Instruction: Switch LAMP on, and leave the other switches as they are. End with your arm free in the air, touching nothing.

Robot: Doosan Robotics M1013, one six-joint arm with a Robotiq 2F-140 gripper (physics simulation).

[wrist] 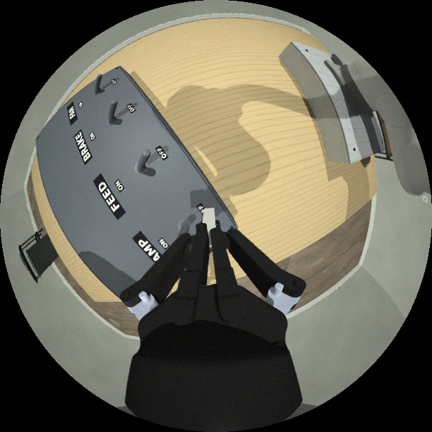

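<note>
The dark grey switch panel (75, 185) lies at the left of the wrist view. Its LAMP label (148, 248) is partly hidden behind my gripper's left linkage. The LAMP switch (185, 225) shows faintly just left of the fingertips, largely hidden by the finger, so its lean cannot be told. The FEED switch (145, 161), BRAKE switch (113, 112) and FAN switch (99, 84) stand up from the panel farther up. My gripper (209, 215) is shut, with nothing seen held in it. Its pale tips are over the panel's OFF side, beside the LAMP switch; contact cannot be told.
The panel stands on a light wooden table top (200, 55). A grey metal block (327, 95) stands at the upper right, with a grey rounded body (407, 130) beyond it. A small dark object (40, 255) shows past the table's left edge.
</note>
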